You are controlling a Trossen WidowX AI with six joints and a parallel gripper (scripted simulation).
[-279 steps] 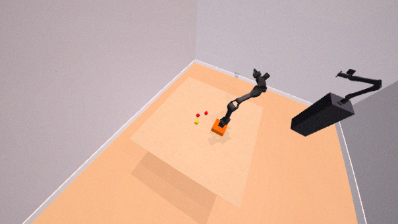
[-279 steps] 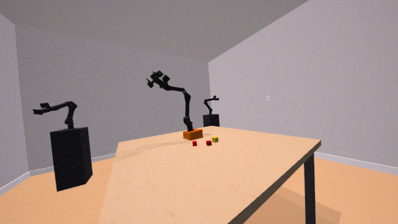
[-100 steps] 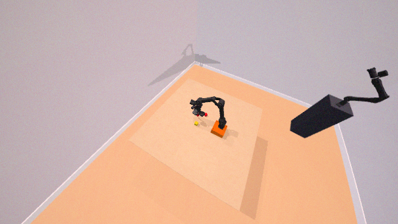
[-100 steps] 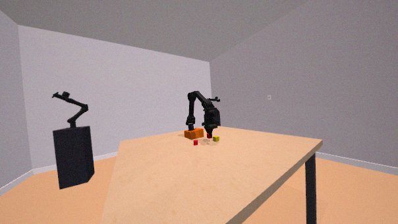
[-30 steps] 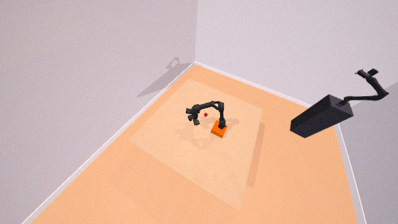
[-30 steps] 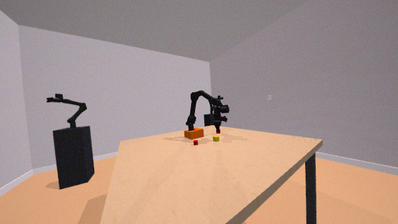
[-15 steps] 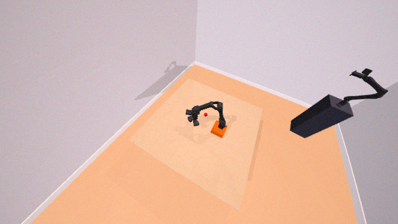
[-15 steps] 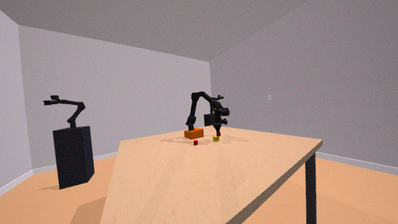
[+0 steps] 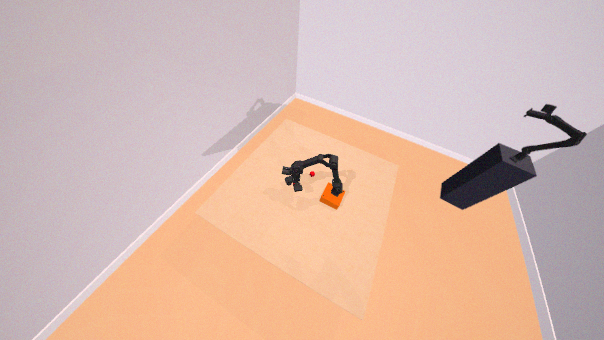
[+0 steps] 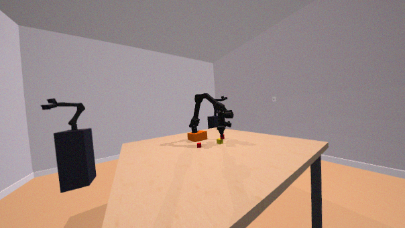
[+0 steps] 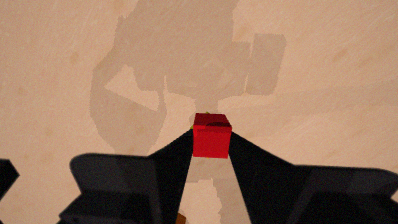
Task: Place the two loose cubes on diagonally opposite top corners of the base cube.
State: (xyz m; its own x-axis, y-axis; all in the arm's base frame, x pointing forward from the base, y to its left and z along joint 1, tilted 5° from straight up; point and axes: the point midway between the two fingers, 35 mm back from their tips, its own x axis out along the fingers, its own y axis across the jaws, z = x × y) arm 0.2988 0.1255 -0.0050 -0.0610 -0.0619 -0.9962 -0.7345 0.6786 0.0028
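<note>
The yellow base cube lies 40 mm below my gripper tip, 20 mm to the right of it and 20 mm behind it.
</note>
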